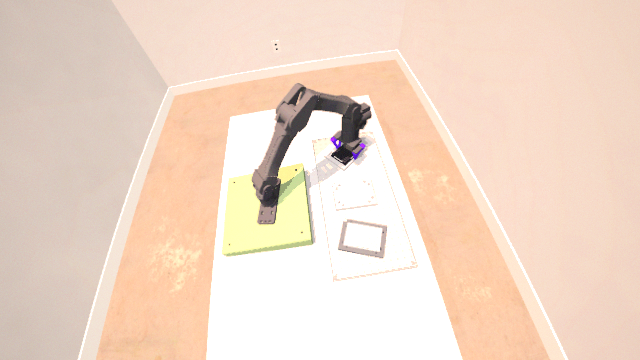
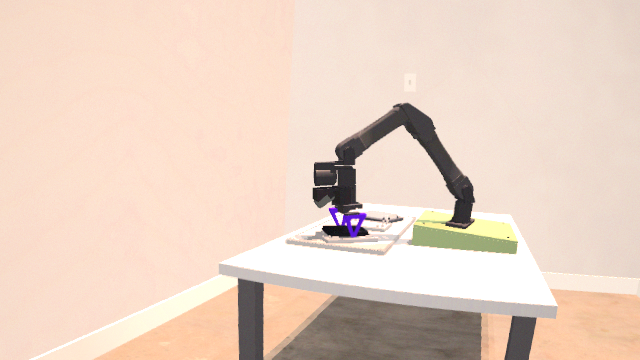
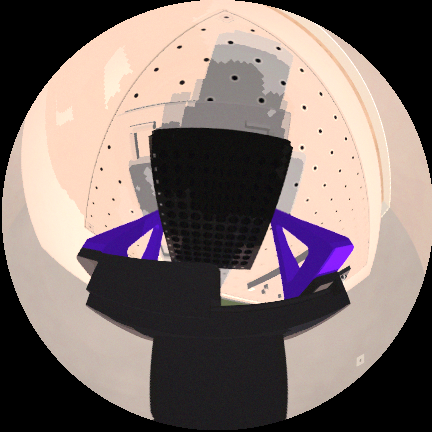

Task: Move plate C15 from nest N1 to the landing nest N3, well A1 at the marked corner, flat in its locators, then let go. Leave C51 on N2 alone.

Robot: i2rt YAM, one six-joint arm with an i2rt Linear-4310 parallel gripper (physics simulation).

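Note:
A black well plate (image 1: 342,157) (image 2: 331,231) (image 3: 220,175) is between the purple fingers of my gripper (image 1: 347,151) (image 2: 348,231) (image 3: 217,214), at or just above a pale nest (image 1: 330,158) (image 2: 350,240) at the board's far end. The gripper is open and points down, one finger at each side of the plate. I cannot tell whether they touch it, nor whether the plate is fully seated. A pale nest with small pegs (image 1: 355,194) (image 2: 382,226) is in the middle. A grey rectangular frame (image 1: 361,252) (image 2: 392,217) is at the near end. Labels and well A1's corner are unreadable.
The nests are on a pale holed board (image 1: 372,268) (image 2: 310,242) (image 3: 150,85) on the white table (image 1: 280,300) (image 2: 425,272). The arm stands on a yellow-green base block (image 1: 245,235) (image 2: 450,241) beside the board. The arm's shadow falls across the board.

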